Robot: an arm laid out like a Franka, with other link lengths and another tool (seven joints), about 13 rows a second.
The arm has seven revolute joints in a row. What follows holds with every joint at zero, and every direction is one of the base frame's.
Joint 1 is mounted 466.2 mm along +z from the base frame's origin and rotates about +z.
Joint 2 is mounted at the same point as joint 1 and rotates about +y.
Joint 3 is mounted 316 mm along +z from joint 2 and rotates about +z.
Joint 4 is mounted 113.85 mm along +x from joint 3 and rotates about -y.
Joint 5 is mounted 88.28 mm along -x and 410.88 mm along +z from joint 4 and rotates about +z.
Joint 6 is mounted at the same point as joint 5 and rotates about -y.
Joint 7 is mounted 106.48 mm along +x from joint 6 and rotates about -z.
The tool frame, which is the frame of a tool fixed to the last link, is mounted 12 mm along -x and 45 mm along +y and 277.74 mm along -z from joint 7; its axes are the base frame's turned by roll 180, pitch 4.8 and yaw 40.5 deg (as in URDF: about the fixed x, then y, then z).
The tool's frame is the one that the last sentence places.
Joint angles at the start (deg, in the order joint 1, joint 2, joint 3, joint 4, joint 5, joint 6, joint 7):
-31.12, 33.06, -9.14, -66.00, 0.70, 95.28, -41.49
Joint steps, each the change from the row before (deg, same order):
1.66, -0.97, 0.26, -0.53, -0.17, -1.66, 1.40
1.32, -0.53, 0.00, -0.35, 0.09, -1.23, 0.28
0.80, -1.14, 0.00, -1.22, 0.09, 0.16, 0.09
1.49, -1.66, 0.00, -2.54, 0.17, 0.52, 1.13
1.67, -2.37, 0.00, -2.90, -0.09, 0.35, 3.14
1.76, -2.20, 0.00, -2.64, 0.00, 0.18, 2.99
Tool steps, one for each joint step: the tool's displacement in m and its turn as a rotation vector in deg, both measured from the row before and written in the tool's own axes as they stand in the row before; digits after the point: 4 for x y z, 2 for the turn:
0.0208, -0.0139, -0.0092, 1.05, -0.20, -0.52
0.0148, -0.0108, -0.0048, 0.87, -0.12, -1.07
0.0081, -0.0062, -0.0055, -0.14, 0.19, -0.62
0.0167, -0.0113, -0.0024, 0.31, 0.20, -0.25
0.0173, -0.0140, -0.0074, 0.26, 0.05, 1.60
0.0178, -0.0155, -0.0070, 0.33, 0.07, 1.34

